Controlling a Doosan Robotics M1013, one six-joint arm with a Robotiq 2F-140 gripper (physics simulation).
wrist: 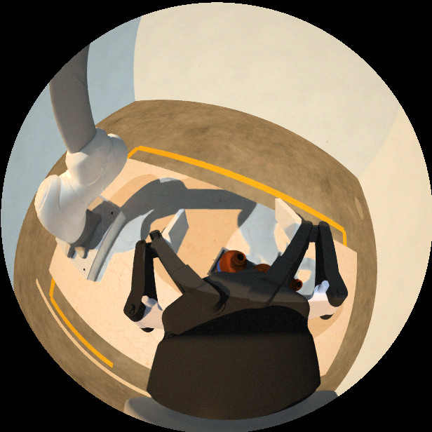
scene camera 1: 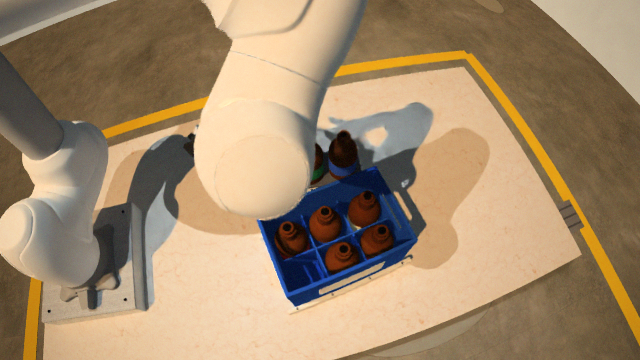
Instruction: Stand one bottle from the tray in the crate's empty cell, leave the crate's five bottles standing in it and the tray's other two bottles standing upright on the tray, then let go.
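Note:
The blue crate holds five brown bottles standing upright; its near-left cell is empty. Behind it stand a blue-labelled bottle and a green-labelled bottle, the latter partly hidden by the arm. In the wrist view a bottle stands at a corner of the tray, with parts of two more bottles beyond it. My gripper is wide open and empty, above and to one side of the nearest bottle. In the scene view the arm hides most of it.
The arm hangs over the crate's back-left side and hides part of the tray area. The arm's base plate is bolted at the left of the pale table. Yellow floor tape surrounds the table.

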